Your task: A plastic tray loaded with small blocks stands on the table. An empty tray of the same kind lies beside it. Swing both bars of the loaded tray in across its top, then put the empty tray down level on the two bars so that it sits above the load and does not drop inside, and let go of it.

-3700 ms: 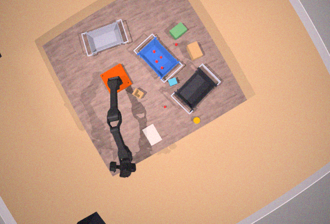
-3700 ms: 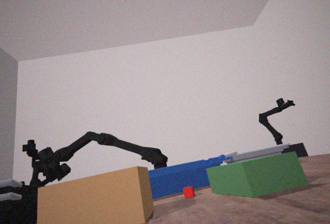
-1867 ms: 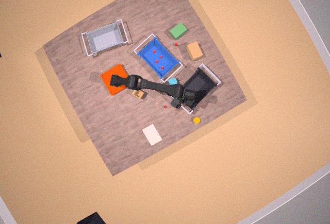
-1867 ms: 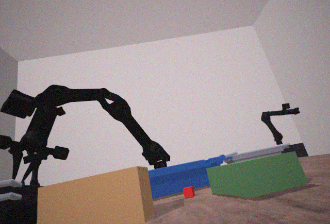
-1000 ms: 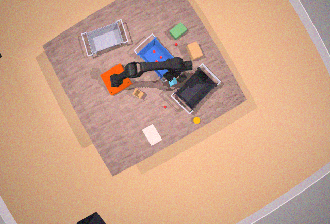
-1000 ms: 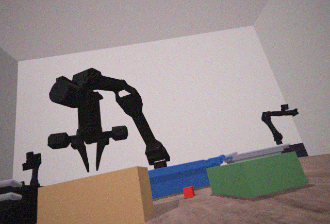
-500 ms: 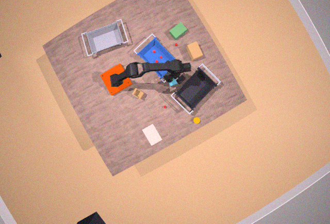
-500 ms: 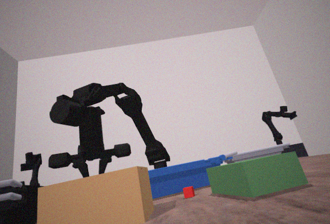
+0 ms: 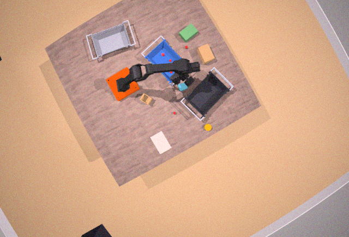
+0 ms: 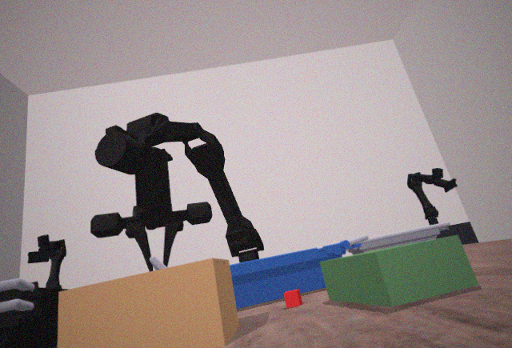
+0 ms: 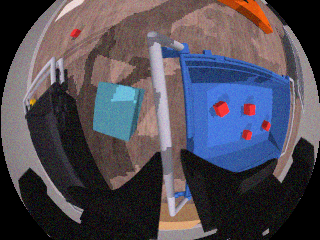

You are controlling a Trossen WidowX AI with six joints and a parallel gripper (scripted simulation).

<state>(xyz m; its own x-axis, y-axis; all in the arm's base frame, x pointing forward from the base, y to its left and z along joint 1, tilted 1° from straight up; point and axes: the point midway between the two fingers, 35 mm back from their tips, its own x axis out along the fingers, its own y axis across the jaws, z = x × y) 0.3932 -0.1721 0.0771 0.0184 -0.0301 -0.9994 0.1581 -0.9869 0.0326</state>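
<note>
Right now the cyan block is 60 mm to the right of my gripper tip, 50 mm below it and 30 mm behind it. Also, from my gripper tip: small box: 310 mm behind, 60 mm below, 10 mm to the left; tan block: 250 mm ahead, 50 mm to the left, 40 mm below; red block: 180 mm to the left, 170 mm ahead, 70 mm below.
</note>
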